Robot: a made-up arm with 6 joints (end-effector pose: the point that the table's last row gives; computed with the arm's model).
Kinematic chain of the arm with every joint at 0, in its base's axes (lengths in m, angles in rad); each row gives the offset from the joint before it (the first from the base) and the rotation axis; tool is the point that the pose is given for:
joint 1: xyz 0 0 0.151 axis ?
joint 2: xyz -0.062 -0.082 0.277 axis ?
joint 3: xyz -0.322 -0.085 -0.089 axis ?
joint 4: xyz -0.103 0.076 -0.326 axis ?
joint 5: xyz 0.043 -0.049 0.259 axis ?
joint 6: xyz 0 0.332 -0.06 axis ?
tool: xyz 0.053 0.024 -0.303
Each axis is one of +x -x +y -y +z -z.
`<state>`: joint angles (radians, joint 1 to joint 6).
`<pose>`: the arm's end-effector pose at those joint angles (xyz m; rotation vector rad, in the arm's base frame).
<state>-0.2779 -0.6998 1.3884 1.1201 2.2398 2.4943</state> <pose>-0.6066 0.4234 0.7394 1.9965 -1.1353 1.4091</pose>
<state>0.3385 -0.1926 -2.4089 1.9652 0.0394 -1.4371</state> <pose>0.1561 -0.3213 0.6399 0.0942 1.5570 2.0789</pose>
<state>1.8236 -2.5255 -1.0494 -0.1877 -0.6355 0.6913</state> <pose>0.6108 0.0836 -0.1068 0.3897 0.6553 -1.7244</pose>
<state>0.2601 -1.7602 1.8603 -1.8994 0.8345 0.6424</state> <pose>-0.3735 0.0675 0.0968 -1.5877 -1.2991 1.4749</pose>
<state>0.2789 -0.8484 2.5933 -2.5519 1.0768 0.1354</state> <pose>-0.5682 -0.6855 0.3191 -0.2586 -0.4148 2.8510</pose>
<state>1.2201 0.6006 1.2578 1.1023 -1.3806 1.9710</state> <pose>0.2321 -0.3561 0.7855 -0.0691 -1.0462 -0.6877</pose>
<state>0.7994 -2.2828 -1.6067 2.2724 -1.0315 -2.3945</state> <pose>0.0514 0.0436 0.6592 -2.9430 -0.2064 -0.9581</pose>
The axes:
joint 1: +y
joint 2: -x
joint 3: +y
joint 4: -x
joint 5: +x
joint 6: +z

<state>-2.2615 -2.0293 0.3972 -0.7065 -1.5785 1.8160</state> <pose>0.1958 0.6400 -0.6434 1.5100 1.3582 -1.7765</pose>
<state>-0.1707 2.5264 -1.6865 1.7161 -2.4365 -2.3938</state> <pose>-0.5122 -0.5265 0.2538 -1.0697 0.0047 -0.9896</pose>
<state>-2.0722 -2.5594 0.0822 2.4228 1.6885 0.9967</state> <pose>-0.9174 0.3190 -0.9435 -0.2135 1.9298 -2.3051</pose>
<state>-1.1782 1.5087 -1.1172 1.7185 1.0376 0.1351</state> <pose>0.1898 -0.5227 0.4555 -2.3631 -1.7083 -0.7144</pose>
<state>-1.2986 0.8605 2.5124 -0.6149 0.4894 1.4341</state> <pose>-0.0797 0.0557 -0.1365 1.1425 -0.3340 -0.1856</pose>
